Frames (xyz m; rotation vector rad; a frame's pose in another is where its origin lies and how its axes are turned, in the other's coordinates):
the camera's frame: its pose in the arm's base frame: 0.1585 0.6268 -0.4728 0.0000 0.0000 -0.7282
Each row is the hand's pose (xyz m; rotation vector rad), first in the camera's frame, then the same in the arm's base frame.
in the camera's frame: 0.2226 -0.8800 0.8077 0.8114 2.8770 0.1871
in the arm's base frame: -0.2610 -0.1782 0.3349 1.7645 2.3749 0.0956
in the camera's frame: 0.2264 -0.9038 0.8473 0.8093 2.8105 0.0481
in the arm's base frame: -0.2740 -0.1984 0.3745 1.7584 2.3398 -0.0683
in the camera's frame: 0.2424 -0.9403 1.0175 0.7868 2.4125 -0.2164
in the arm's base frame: -0.2864 -0.2363 0.5447 1.6339 2.0232 -0.4921
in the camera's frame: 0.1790 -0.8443 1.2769 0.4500 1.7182 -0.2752
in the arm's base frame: -0.2698 -0.1225 0.8041 1.0688 1.4963 -0.7935
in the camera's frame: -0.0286 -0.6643 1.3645 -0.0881 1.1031 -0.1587
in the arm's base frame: -0.3050 0.1500 0.8917 0.3200 1.0947 -0.8088
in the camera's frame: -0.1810 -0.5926 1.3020 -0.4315 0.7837 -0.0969
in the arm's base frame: -0.3710 0.3050 0.8292 -0.1275 0.9102 -0.7747
